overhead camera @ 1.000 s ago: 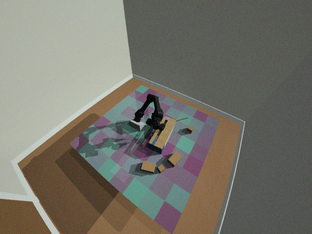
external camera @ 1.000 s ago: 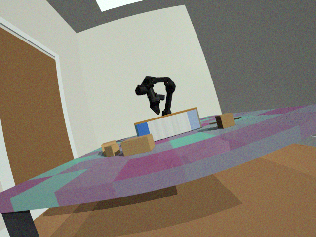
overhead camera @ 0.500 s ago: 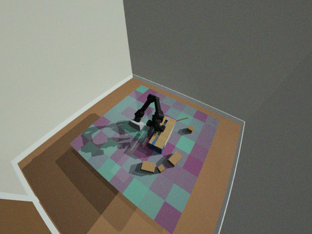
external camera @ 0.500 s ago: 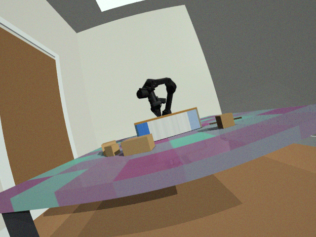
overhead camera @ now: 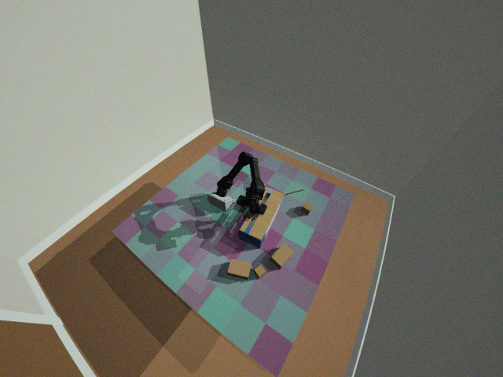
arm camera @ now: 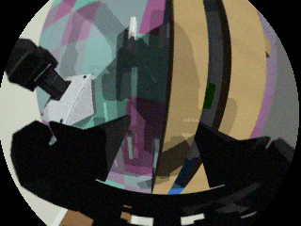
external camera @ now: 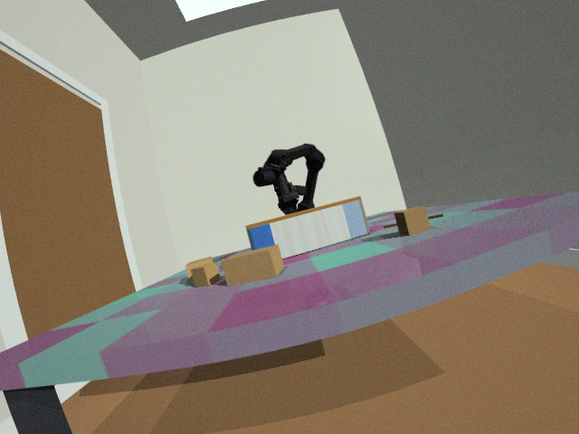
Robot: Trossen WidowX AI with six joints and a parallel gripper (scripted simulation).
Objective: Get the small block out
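My gripper tip is 40 mm above the long box, 30 mm short of it and 20 mm to the right of it. Round my gripper tip: thin stick 360 mm to the left, 150 mm ahead, 100 mm below; green block 50 mm ahead, 40 mm to the left, 20 mm below; tan cube 310 mm ahead, 270 mm to the left, 70 mm below.
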